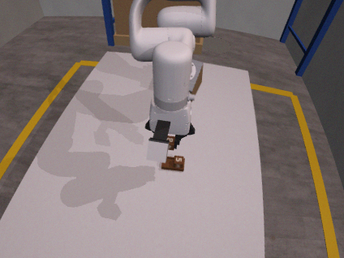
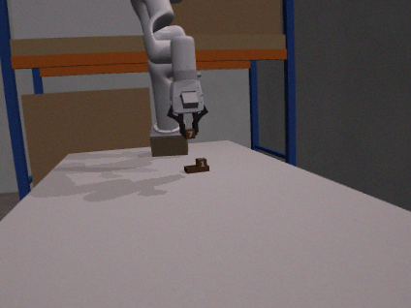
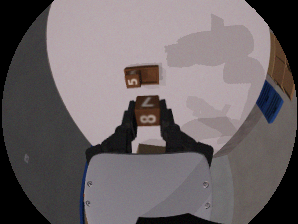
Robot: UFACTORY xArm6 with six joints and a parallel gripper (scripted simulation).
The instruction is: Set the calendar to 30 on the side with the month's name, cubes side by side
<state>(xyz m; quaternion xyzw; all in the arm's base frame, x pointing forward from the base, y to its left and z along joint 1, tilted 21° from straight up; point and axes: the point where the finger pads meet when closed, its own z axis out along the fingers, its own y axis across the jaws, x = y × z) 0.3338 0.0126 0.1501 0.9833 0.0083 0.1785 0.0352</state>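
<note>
Right now the brown digit cube is 11 cm below my hand and 3 cm to the left of it. Also, from my hand: brown calendar tray: 13 cm below, 2 cm to the left.
</note>
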